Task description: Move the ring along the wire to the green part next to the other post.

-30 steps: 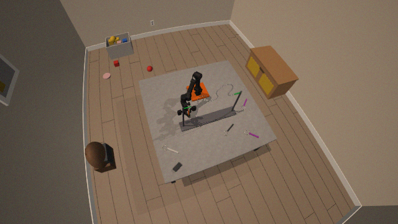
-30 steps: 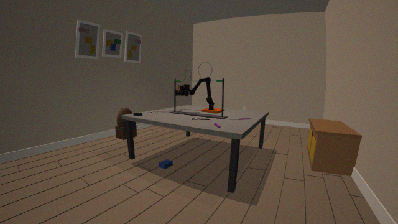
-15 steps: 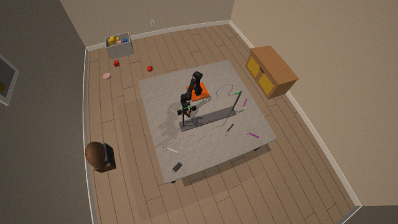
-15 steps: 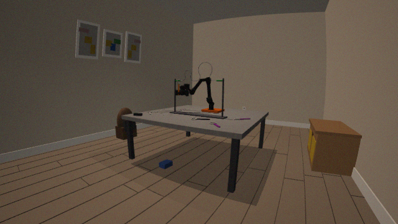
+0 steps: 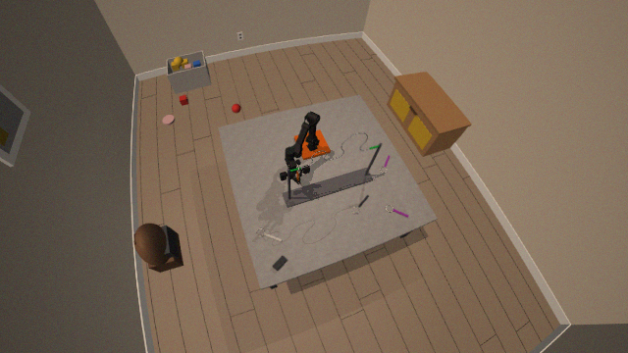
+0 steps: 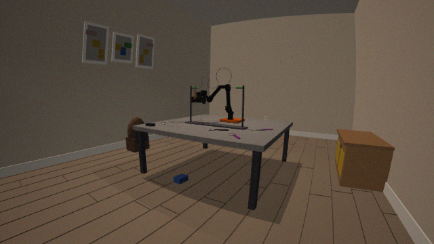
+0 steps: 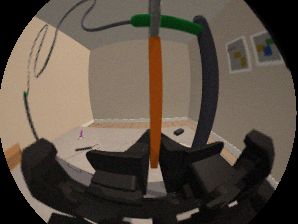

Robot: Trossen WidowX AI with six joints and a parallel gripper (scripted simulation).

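Now: gripper tip 40 mm past the ring with orange handle, 10 mm to the right of it and 80 mm below it. Round my gripper tip: dark block 310 mm ahead, 310 mm to the right, 230 mm below.
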